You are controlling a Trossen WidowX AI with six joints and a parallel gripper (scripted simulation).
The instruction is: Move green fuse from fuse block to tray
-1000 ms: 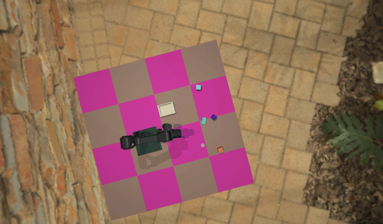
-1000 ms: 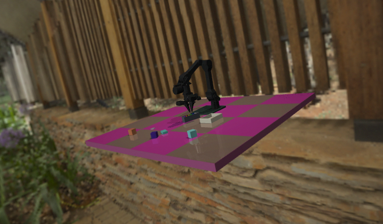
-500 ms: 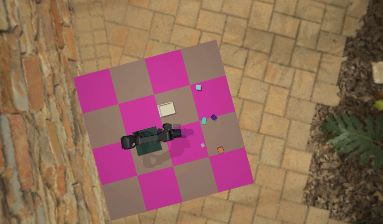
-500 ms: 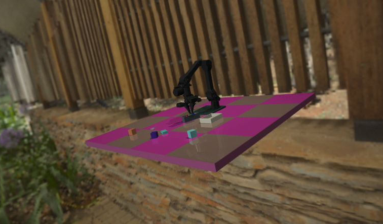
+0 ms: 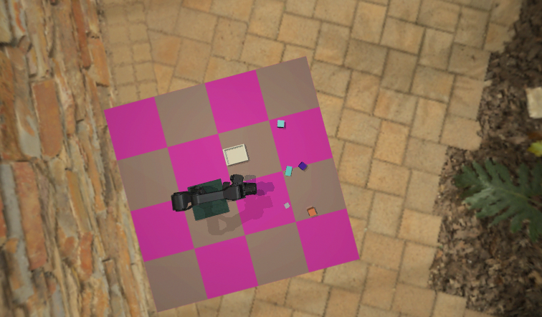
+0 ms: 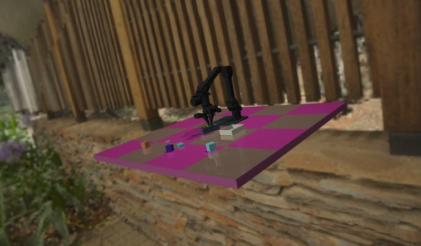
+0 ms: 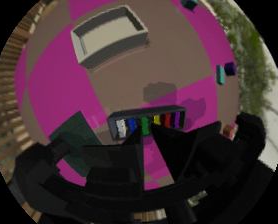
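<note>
The green fuse is 20 mm below my gripper tip. From my gripper tip the other things lie so: beige tray 190 mm to the left, 40 mm below, 10 mm ahead.
</note>
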